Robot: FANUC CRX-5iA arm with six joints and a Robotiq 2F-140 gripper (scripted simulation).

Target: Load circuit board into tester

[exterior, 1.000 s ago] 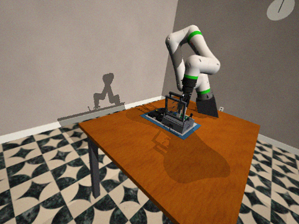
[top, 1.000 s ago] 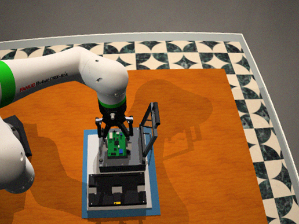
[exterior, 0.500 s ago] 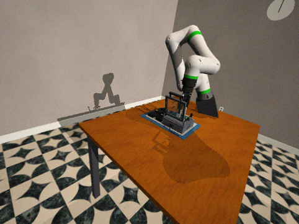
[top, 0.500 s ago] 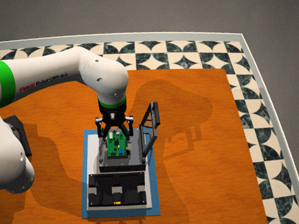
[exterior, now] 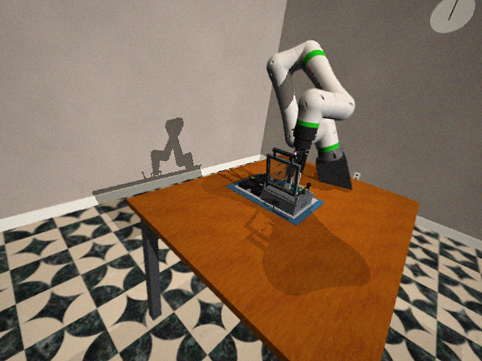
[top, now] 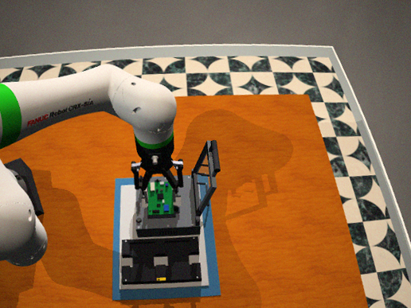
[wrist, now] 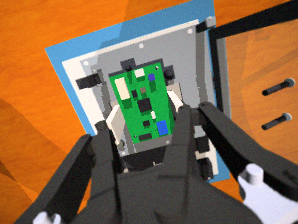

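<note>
The green circuit board lies 20 mm below my hand. Also, from my hand: tester lid (130 mm ahead, 80 mm above); then latch hook (60 mm to the left, 60 mm behind, 10 mm below).
</note>
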